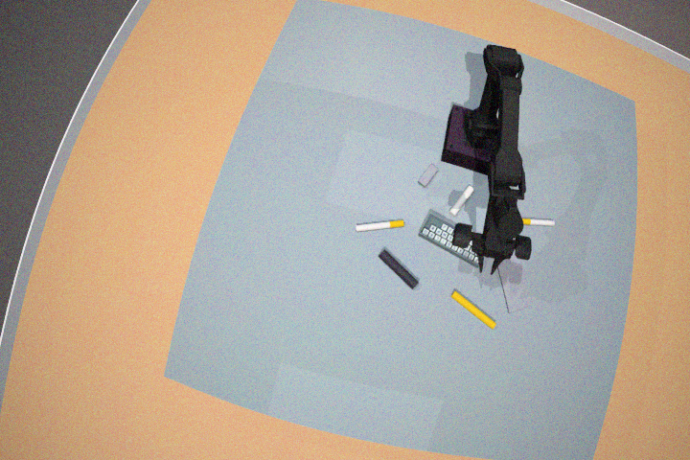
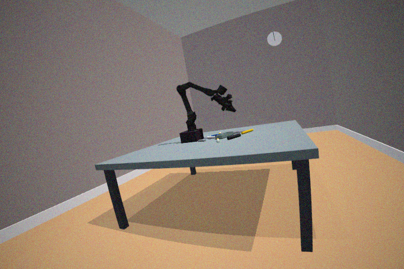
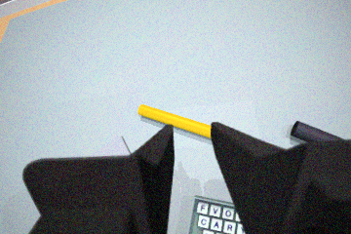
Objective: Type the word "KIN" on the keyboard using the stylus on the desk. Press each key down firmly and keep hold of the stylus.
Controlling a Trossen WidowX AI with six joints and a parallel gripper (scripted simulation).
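My gripper tip is 23 cm past the blue stylus, 8 cm to the right of it and 18 cm above it. Round my gripper tip: dark rod (2 cm behind, 19 cm to the right, 17 cm below); then yellow rod (7 cm ahead, 2 cm to the left, 18 cm below); then pale flat pad (2 cm behind, 14 cm to the left, 18 cm below).
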